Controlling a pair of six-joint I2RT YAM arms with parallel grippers.
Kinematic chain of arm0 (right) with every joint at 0, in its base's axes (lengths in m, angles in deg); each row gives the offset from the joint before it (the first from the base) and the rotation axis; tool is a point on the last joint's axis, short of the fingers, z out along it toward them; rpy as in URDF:
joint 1: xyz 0 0 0.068 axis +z
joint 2: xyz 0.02 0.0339 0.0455 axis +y
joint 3: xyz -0.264 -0.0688 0 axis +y
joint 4: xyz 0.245 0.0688 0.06 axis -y
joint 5: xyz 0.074 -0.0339 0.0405 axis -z
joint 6: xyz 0.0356 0 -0.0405 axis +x
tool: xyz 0 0 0 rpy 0 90 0
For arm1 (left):
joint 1: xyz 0 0 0.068 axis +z
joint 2: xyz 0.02 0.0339 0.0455 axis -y
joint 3: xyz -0.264 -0.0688 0 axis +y
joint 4: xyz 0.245 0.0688 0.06 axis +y
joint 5: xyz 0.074 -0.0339 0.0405 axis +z
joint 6: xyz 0.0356 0 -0.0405 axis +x
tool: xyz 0 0 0 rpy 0 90 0
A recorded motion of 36 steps. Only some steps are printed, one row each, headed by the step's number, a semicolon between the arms.
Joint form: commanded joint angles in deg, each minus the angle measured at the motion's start. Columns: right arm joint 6, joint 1, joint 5, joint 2, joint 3, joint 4; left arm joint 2, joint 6, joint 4, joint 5, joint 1, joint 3.
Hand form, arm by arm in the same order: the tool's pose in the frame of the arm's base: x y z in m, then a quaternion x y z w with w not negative. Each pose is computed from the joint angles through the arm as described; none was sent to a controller.
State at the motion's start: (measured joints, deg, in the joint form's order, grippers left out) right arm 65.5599 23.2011 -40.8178 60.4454 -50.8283 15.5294; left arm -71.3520 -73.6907 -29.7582 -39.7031 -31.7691 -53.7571
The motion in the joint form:
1: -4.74 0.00 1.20 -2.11 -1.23 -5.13; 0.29 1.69 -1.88 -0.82 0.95 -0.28
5: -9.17 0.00 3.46 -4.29 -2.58 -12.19; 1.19 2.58 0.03 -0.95 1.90 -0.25
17: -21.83 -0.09 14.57 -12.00 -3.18 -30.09; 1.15 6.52 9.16 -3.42 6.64 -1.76
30: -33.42 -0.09 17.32 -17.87 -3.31 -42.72; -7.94 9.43 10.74 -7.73 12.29 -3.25
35: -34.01 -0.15 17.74 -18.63 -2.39 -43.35; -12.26 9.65 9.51 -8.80 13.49 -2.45
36: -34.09 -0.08 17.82 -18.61 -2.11 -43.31; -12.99 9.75 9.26 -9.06 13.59 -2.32
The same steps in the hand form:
1: 0.2049 0.1125 0.3783 -0.02820 0.68667 0.63250 0.35726; 0.2320 -0.1653 0.3743 0.05479 0.63333 -0.71230 0.29752
5: 0.1963 0.1076 0.3820 -0.02783 0.70365 0.60405 0.37314; 0.2318 -0.1599 0.3750 0.05116 0.63903 -0.70515 0.30297
17: 0.1663 0.0881 0.3780 -0.01256 0.75497 0.49247 0.43282; 0.2452 -0.1419 0.3681 0.03134 0.67928 -0.66858 0.30099
30: 0.1382 0.0744 0.3713 -0.06130 0.78725 0.41811 0.44906; 0.2914 -0.1309 0.3299 0.00183 0.72060 -0.63734 0.27299
35: 0.1362 0.0731 0.3666 -0.06133 0.79136 0.41149 0.44796; 0.3074 -0.1296 0.3042 -0.01546 0.73555 -0.62890 0.25143
36: 0.1366 0.0734 0.3650 -0.06149 0.79266 0.41042 0.44662; 0.3097 -0.1299 0.2999 -0.01670 0.73774 -0.62792 0.24734

